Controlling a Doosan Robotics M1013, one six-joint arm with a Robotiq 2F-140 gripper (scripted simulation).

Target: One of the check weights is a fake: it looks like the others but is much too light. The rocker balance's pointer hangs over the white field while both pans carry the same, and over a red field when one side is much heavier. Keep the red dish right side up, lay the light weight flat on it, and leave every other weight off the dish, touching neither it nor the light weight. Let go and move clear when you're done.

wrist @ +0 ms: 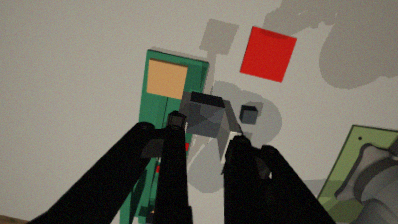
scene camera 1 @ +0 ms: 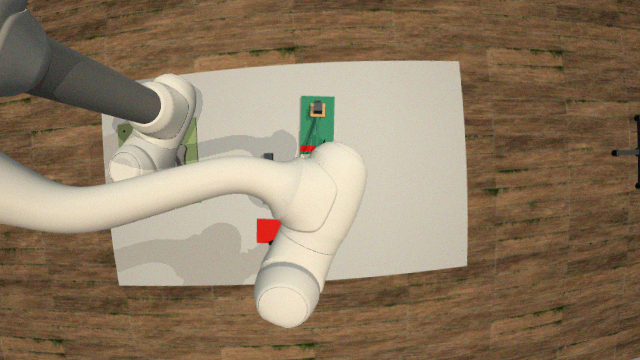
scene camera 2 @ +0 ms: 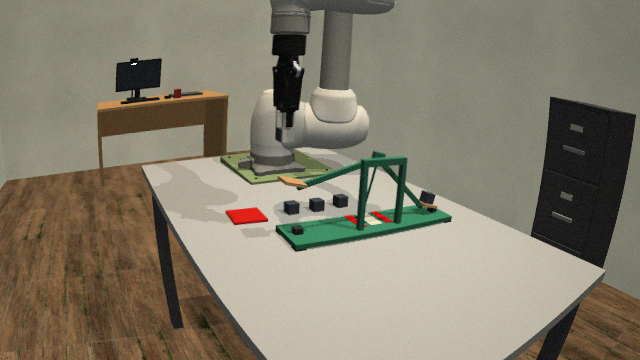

Scene:
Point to a green rocker balance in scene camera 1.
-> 314, 131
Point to a red dish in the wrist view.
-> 267, 55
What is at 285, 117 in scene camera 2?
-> My gripper.

